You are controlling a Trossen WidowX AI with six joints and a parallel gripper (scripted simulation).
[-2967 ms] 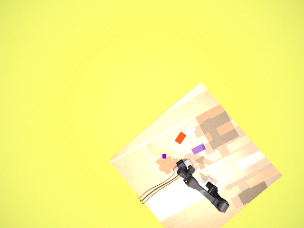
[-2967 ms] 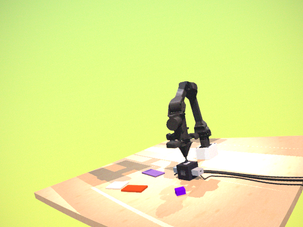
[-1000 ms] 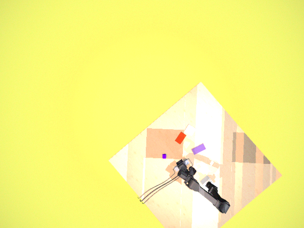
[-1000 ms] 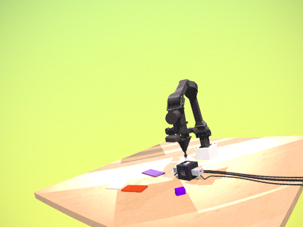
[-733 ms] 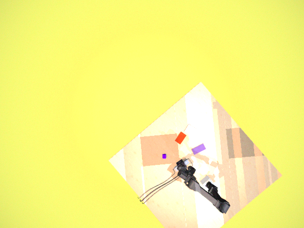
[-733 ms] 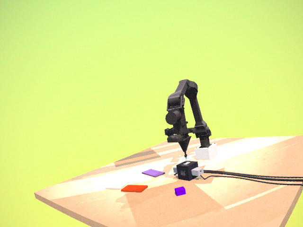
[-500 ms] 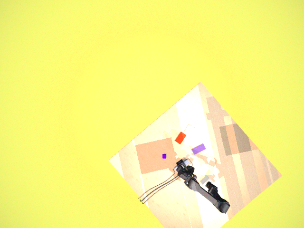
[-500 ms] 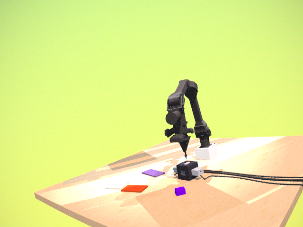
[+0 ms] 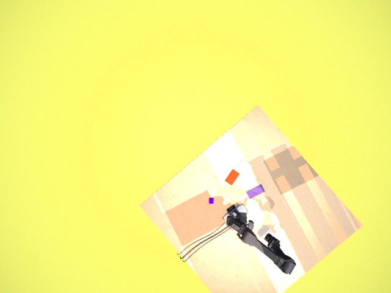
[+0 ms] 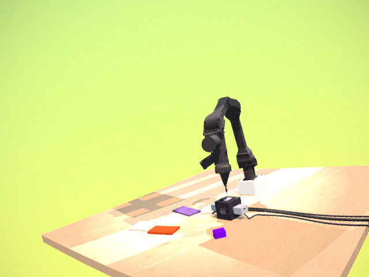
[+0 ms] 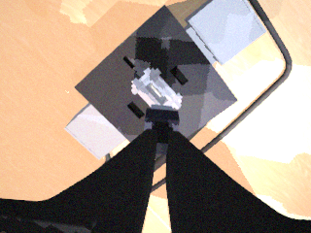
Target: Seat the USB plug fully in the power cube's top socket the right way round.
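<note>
My gripper tip is now 20 mm above the usb plug. From my gripper tip the other things lie so: usb socket (70 mm below); then purple block (190 mm ahead, 120 mm below, 50 mm to the left); then purple flat tile (240 mm to the right, 130 mm below, 50 mm behind).
</note>
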